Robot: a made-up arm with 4 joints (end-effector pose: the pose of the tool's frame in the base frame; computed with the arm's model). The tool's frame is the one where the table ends.
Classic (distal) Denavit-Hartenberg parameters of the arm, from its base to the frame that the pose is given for. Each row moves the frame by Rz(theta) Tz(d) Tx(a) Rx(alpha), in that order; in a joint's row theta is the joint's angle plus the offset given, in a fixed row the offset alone. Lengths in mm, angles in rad.
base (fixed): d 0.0  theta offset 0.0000  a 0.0  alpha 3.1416
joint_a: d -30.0  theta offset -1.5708  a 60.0  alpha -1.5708
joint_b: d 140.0  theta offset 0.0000  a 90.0  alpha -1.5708
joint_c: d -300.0  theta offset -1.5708  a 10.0  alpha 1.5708
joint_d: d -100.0  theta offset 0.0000  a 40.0  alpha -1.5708
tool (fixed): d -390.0  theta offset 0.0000  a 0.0  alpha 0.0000
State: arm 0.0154 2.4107 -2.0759 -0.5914
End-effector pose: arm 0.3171 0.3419 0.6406 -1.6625 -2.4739 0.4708
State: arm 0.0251 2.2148 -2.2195 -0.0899
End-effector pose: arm 0.2258 0.5973 0.4597 1.2176 2.2997 -1.0985
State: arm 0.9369 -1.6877 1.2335 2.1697
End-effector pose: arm 0.0593 -0.1402 -0.3769 -0.1579 -0.5658 0.7353
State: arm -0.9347 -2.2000 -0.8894 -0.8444
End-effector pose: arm 0.5348 -0.3240 0.0928 -1.1168 -1.0171 -0.4766
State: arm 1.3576 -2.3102 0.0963 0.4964
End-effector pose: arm -0.4551 -0.4671 0.2939 -1.7707 1.2504 -0.1544
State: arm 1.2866 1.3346 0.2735 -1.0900
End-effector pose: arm 0.5076 0.3488 0.0071 1.2249 -0.0344 -0.2088
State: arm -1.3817 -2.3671 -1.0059 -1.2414
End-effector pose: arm 0.5731 -0.0698 0.0568 -0.6821 -1.0384 -0.3019
